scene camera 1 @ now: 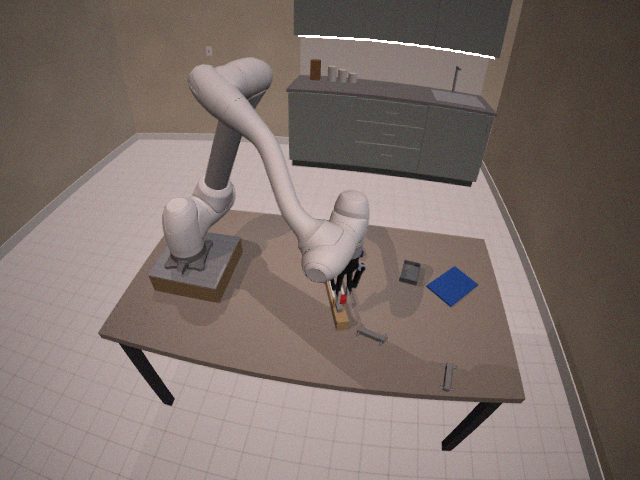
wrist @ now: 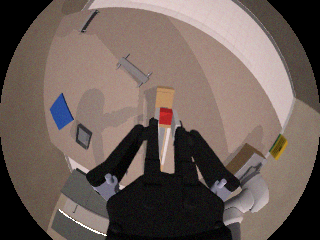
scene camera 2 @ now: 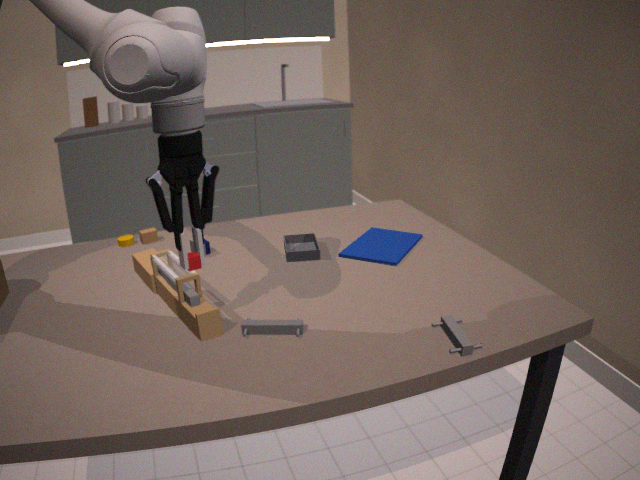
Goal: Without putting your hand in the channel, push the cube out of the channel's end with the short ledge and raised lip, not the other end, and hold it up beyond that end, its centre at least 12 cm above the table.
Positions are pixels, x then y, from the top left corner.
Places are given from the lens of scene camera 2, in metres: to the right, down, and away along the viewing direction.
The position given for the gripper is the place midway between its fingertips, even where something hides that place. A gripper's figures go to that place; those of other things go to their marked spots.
gripper [scene camera 2: 192,265]: -0.22, 0.04, 0.87
grey tray [scene camera 2: 300,247]: -0.05, 0.02, 1.29
blue mat [scene camera 2: 383,246]: 0.16, 0.02, 1.27
